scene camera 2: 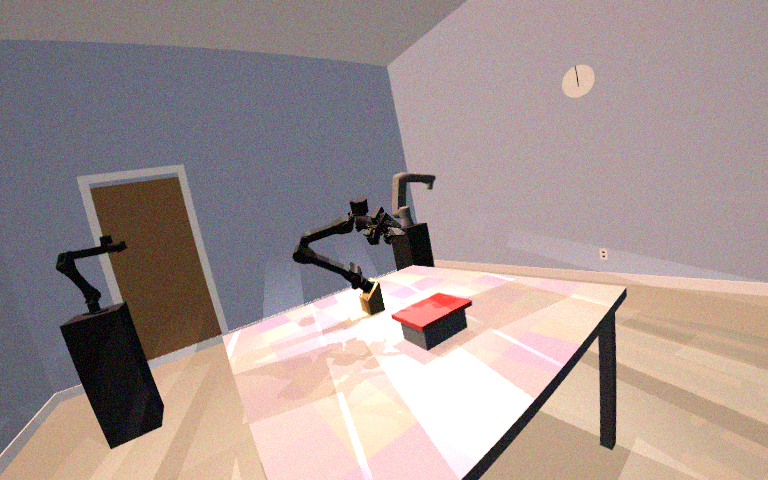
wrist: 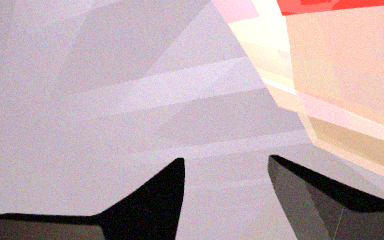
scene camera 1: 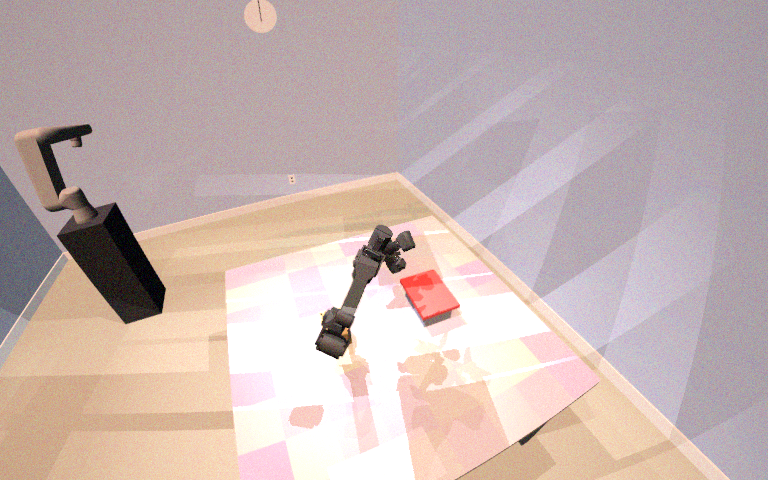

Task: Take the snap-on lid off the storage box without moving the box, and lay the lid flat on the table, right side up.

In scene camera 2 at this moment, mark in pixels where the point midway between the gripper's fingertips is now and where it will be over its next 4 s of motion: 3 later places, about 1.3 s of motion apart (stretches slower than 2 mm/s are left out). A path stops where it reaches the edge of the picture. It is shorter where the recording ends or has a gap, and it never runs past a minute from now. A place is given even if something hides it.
The gripper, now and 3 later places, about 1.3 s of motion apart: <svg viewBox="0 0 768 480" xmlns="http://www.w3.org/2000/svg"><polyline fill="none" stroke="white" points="402,230 408,293 417,304 418,304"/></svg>
